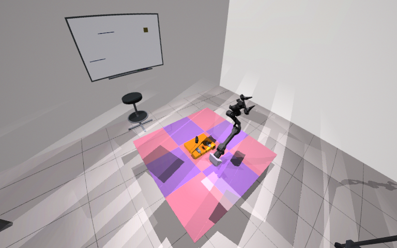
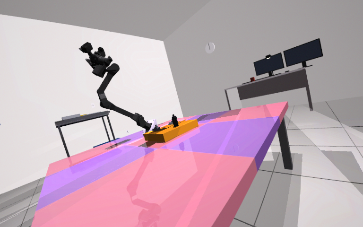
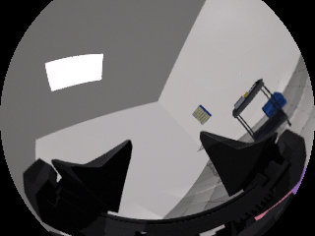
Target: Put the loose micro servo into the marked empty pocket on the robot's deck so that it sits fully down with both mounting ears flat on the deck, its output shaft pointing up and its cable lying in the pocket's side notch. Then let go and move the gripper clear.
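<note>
Now: the orange robot deck 660 mm below my gripper tip, 370 mm ahead of it and 310 mm to the left of it.
</note>
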